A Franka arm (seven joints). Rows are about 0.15 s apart.
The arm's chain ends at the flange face. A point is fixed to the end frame.
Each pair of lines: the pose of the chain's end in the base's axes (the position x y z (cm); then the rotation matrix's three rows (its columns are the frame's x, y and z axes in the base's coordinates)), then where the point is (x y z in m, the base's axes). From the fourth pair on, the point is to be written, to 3 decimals.
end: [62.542 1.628 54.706], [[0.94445 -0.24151 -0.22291], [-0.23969 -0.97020 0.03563], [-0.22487 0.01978 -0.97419]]
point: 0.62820 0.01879 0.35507
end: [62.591 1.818 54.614], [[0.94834 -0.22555 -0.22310], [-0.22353 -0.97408 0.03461], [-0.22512 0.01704 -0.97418]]
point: 0.62872 0.02125 0.35416
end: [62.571 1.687 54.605], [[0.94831 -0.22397 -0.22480], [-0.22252 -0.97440 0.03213], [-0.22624 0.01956 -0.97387]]
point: 0.62819 0.01953 0.35406
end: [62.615 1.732 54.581], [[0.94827 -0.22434 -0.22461], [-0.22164 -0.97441 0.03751], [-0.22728 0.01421 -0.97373]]
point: 0.629 0.021 0.354
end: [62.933 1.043 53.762], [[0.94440 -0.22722 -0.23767], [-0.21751 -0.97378 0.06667], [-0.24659 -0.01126 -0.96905]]
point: 0.629 0.020 0.346
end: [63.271 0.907 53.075], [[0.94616 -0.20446 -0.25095], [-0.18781 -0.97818 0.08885], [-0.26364 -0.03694 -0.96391]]
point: 0.630 0.024 0.339
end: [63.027 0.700 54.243], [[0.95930 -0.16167 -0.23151], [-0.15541 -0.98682 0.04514], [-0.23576 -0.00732 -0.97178]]
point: 0.632 0.015 0.351
